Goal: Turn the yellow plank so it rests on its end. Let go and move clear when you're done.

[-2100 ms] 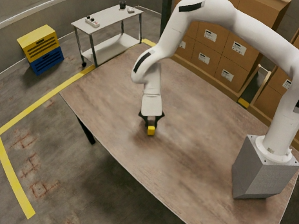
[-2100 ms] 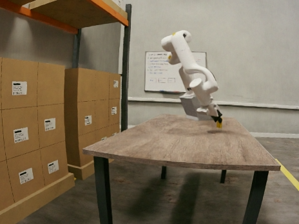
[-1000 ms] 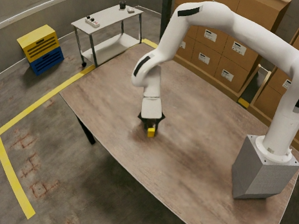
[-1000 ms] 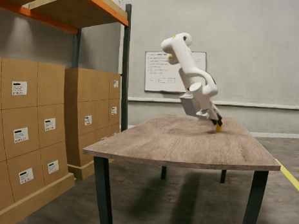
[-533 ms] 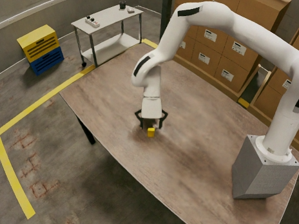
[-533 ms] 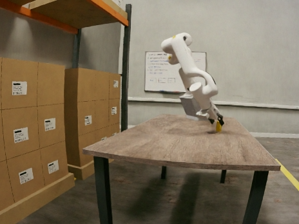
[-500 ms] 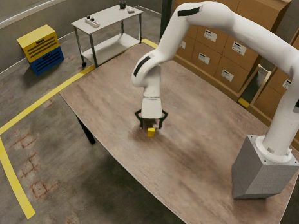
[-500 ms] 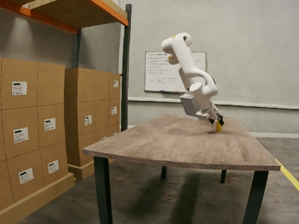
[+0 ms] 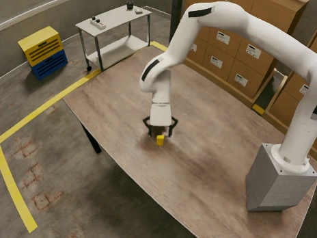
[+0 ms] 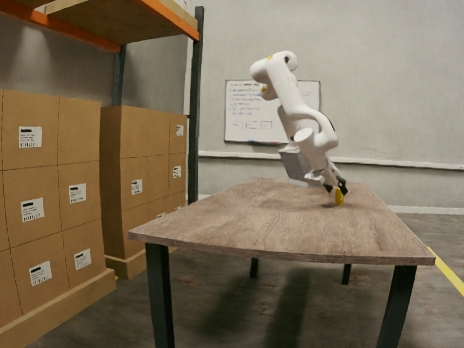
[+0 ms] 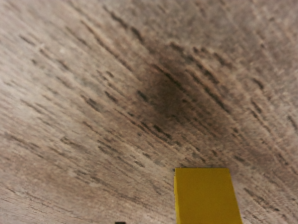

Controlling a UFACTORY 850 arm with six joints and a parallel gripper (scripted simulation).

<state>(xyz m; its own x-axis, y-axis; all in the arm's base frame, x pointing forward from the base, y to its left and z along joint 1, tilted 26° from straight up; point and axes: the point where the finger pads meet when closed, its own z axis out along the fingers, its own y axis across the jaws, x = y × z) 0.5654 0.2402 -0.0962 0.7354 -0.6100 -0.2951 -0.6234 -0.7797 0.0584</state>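
My gripper is now 1 cm past the yellow plank, 1 cm to the right of it and 3 cm above it.
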